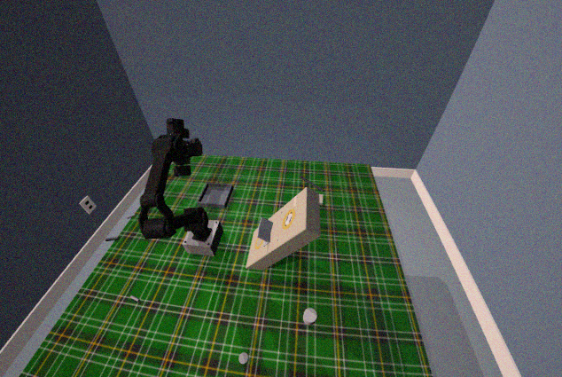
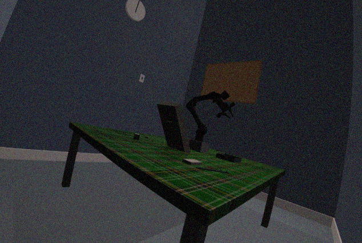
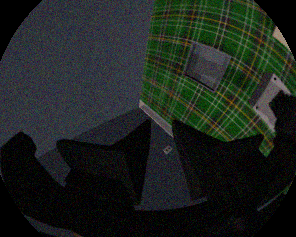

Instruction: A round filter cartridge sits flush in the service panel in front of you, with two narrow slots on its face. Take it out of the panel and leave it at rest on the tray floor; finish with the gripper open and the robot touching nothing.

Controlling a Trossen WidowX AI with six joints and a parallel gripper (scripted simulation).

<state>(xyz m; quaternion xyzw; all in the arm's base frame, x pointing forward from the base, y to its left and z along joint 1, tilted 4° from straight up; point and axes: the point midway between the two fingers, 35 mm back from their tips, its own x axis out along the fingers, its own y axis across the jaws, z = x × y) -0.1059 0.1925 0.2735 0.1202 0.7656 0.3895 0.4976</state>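
My gripper tip is 51 cm short of the round filter cartridge, 14 cm to the left of it and 10 cm above it. Round my gripper tip: grey flap 41 cm ahead, 20 cm below, 16 cm to the right; then dark grey tray 33 cm below, 7 cm to the left, 4 cm ahead; then tan service panel 46 cm ahead, 18 cm below, 15 cm to the right.
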